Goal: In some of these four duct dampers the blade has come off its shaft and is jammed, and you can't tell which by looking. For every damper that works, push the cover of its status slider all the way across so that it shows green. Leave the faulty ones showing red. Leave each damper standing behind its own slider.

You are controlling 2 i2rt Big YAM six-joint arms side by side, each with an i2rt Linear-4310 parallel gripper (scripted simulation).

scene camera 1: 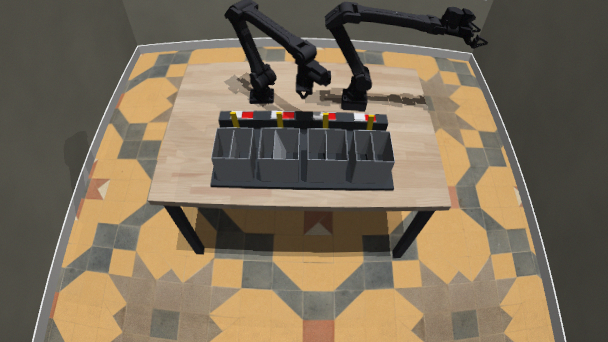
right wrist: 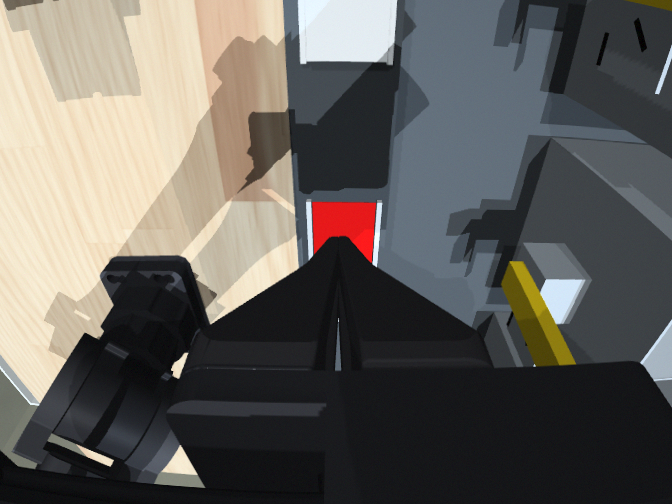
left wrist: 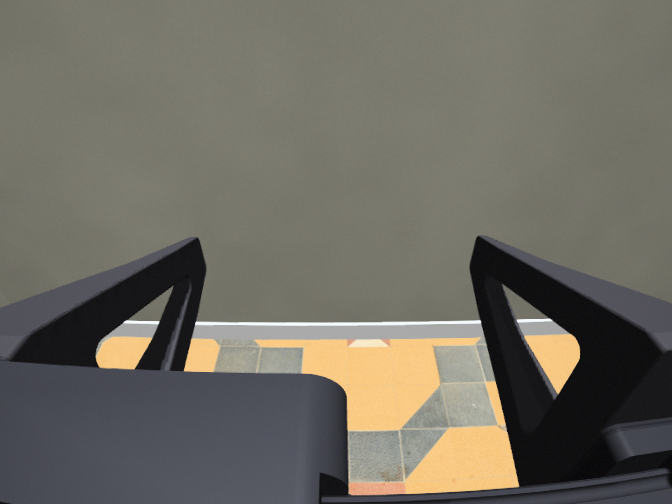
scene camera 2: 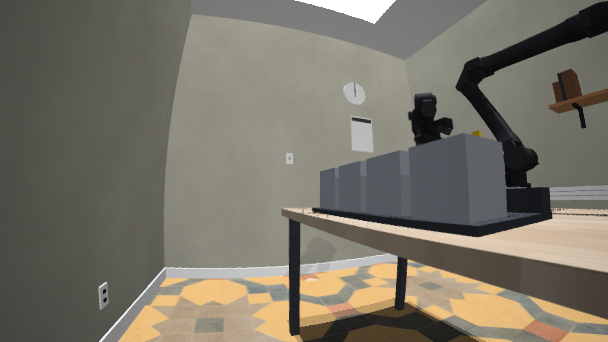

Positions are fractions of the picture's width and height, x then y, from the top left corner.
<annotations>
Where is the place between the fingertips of my right gripper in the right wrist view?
0.50,0.50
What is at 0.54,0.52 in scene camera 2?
A damper.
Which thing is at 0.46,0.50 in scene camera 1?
A damper.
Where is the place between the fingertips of my left gripper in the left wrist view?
0.50,0.50
</annotations>
